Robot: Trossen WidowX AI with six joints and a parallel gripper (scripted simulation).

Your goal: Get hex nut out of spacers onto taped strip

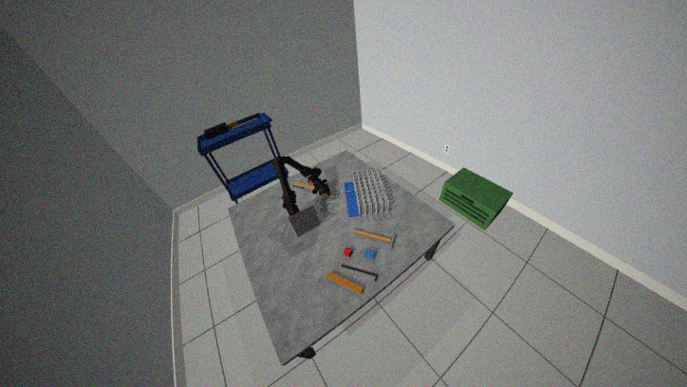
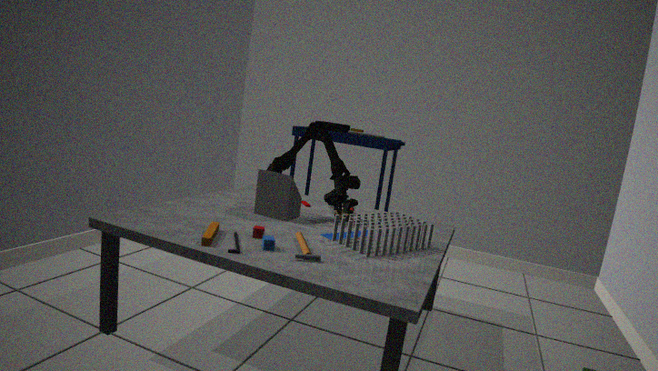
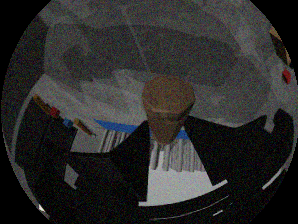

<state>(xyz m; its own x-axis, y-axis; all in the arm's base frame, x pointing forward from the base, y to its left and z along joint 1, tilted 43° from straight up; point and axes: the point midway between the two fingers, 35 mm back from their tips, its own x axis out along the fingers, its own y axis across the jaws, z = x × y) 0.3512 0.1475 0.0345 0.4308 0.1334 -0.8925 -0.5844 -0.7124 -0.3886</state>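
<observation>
Now: the blue taped strip 11 cm ahead of my gripper tip, 13 cm to the right of it and 4 cm below it. Also, from my gripper tip: blue cube (14 cm behind, 58 cm to the right, 2 cm below); then orange bar (37 cm behind, 61 cm to the right, 2 cm below); then red cube (23 cm behind, 48 cm to the right, 2 cm below).
</observation>
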